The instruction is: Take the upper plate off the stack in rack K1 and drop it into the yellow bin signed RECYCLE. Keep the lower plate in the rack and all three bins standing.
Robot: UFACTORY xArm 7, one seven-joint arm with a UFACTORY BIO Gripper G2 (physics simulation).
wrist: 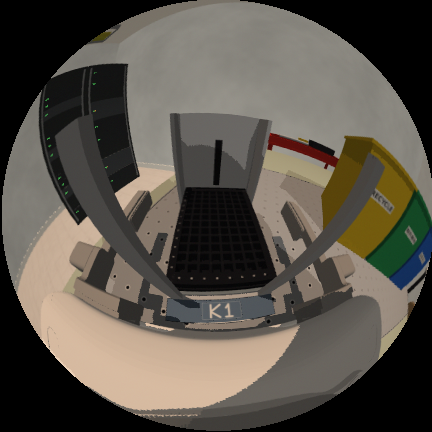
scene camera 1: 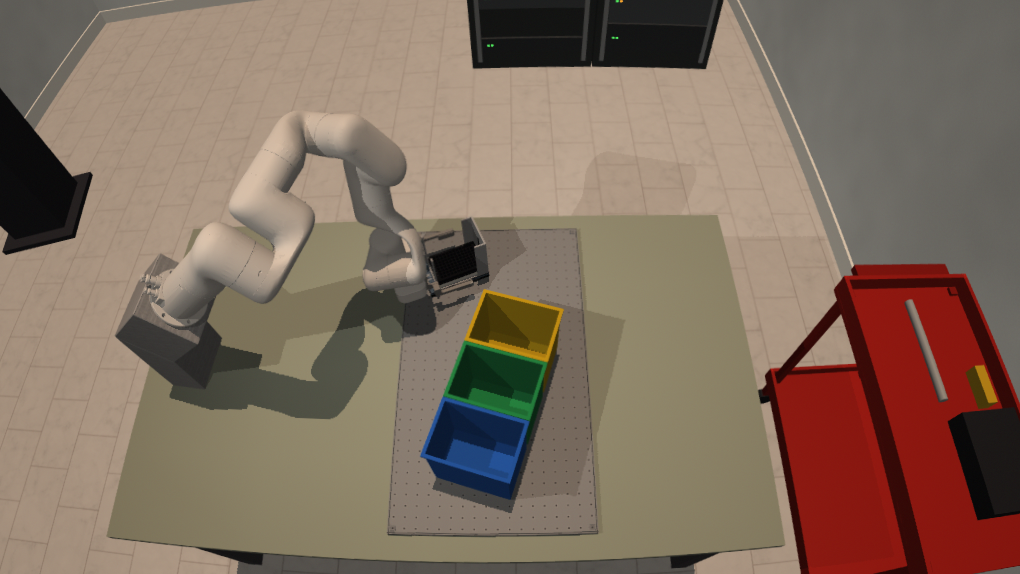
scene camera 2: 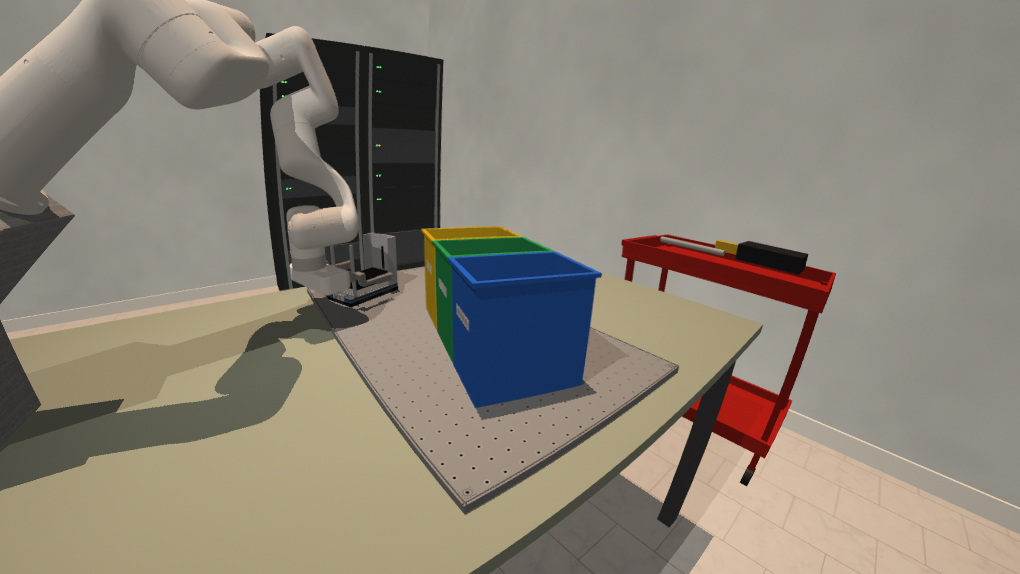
Scene:
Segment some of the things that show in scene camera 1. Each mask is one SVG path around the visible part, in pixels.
A green bin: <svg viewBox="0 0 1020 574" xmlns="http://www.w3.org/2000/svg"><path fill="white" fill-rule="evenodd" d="M464 341L443 397L530 421L526 432L526 444L528 444L543 397L544 374L548 363Z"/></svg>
A yellow bin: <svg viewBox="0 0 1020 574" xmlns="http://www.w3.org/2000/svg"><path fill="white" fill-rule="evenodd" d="M484 289L464 341L547 362L543 381L544 392L557 350L559 325L564 309Z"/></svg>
A blue bin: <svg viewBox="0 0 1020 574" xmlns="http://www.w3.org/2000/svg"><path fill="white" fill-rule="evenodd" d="M442 397L420 457L427 460L437 478L511 500L526 452L526 432L530 421Z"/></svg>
A black plate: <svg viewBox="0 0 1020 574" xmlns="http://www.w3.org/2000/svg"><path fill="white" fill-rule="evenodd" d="M474 241L428 258L431 268L430 259L432 258L439 285L477 272L474 250L476 245Z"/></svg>

